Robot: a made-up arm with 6 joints.
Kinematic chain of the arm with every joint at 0, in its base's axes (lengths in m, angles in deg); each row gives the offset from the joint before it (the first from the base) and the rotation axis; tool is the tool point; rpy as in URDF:
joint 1: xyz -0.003 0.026 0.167 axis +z
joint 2: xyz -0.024 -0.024 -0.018 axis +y
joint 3: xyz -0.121 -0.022 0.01 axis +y
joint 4: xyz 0.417 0.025 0.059 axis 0.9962 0 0.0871
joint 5: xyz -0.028 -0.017 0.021 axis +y
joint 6: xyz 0.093 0.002 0.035 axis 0.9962 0 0.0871
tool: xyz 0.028 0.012 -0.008 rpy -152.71 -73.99 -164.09
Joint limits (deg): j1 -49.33..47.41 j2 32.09..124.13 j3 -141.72..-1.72 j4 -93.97..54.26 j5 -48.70..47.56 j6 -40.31..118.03
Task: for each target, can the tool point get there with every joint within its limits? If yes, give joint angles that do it. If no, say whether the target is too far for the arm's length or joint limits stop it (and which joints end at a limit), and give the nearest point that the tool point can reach.
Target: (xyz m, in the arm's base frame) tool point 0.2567 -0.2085 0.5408
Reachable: yes | joints -38.42 65.05 -78.07 0.57 -36.59 19.22
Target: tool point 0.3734 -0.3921 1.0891
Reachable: no: too far | nearest point 0.2085 -0.2089 0.6942 | short by 0.465 m
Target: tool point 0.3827 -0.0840 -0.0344
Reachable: yes | joints -6.97 86.72 -37.93 36.21 -11.75 -14.62
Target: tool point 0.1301 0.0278 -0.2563
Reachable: yes | joints 8.68 110.75 -22.70 -30.86 21.06 100.41
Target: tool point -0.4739 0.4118 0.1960
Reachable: no: joint limits stop it (at a limit: joint 2, joint 3, joint 5, joint 6) | nearest point -0.3574 0.3163 0.5559 | short by 0.390 m
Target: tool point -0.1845 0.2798 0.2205
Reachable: no: joint limits stop it (at a limit: joint 1, joint 2, joint 4, joint 5, joint 6) | nearest point 0.1252 0.3473 0.2187 | short by 0.317 m
